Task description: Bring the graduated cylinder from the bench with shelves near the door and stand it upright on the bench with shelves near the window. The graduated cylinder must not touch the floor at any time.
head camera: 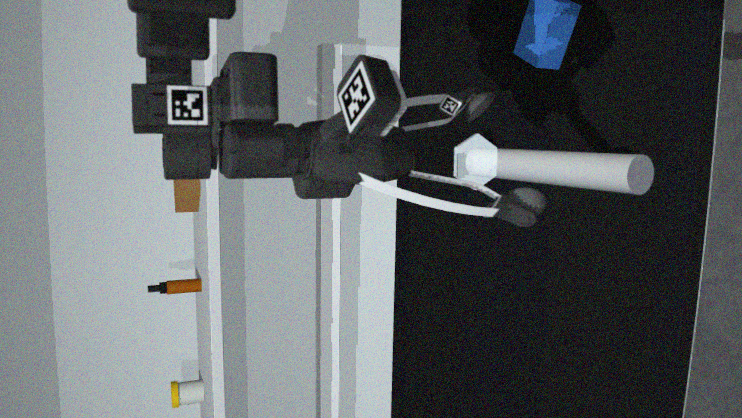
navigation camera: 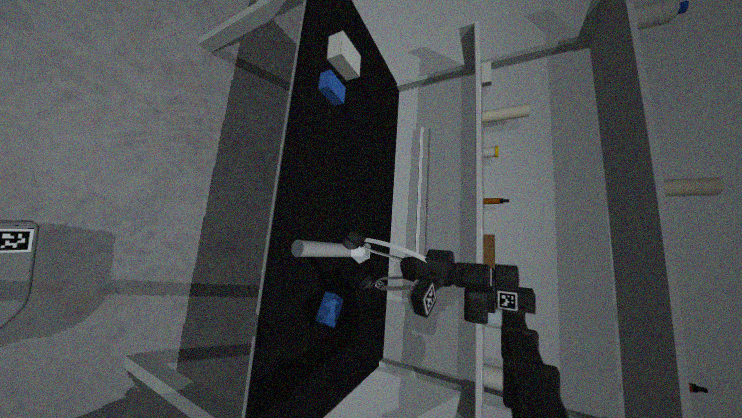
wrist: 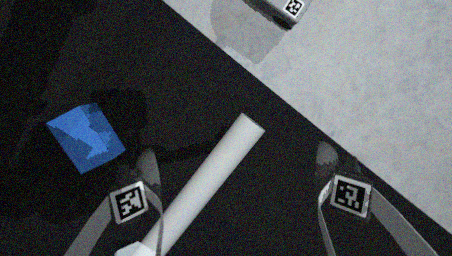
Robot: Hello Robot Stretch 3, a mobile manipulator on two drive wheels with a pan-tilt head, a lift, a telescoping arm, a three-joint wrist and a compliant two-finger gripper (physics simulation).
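Places are measured from the robot's base along level axes (x ahead, y left, z up), in millimetres.
Where they show: gripper, fingertip midpoint: (head camera: 515, 152) (navigation camera: 352, 262).
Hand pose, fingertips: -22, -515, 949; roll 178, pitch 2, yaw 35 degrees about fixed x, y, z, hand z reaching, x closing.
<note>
Each offset is from my fingertips to the top centre of the thing, as dx, dy, dz. "spot": to the spot under its first point. Level surfaces: height alone.
The graduated cylinder @(spot: +15, -87, -135) (head camera: 560, 168) (navigation camera: 324, 249) (wrist: 205, 185) is white and lies on its side on the black bench top @(dz -186) (head camera: 519, 321) (navigation camera: 332, 171) (wrist: 285, 165). Its hexagonal base points to the shelf side and its round end to the front edge. My gripper (head camera: 501, 157) (navigation camera: 361, 260) (wrist: 235, 162) is open. In the head view its fingertips stand on both sides of the cylinder near the base. In the wrist view the tube slants between the fingers, nearer the left one. Fingertip height over the bench is hard to tell. Whether the door or window is near does not show.
A blue block @(-179, -149, -146) (head camera: 547, 36) (navigation camera: 329, 309) (wrist: 86, 138) lies beside the cylinder. Another blue block @(+541, -107, -146) (navigation camera: 331, 87) and a white box @(+685, -156, -128) (navigation camera: 344, 55) stand farther along. The shelf above holds an orange bottle @(spot: +207, -549, +301) (head camera: 184, 286) (navigation camera: 494, 200), a yellow-capped jar @(spot: +426, -609, +298) (head camera: 189, 393) (navigation camera: 490, 151) and a brown box @(spot: +45, -511, +293) (head camera: 186, 195) (navigation camera: 488, 250).
</note>
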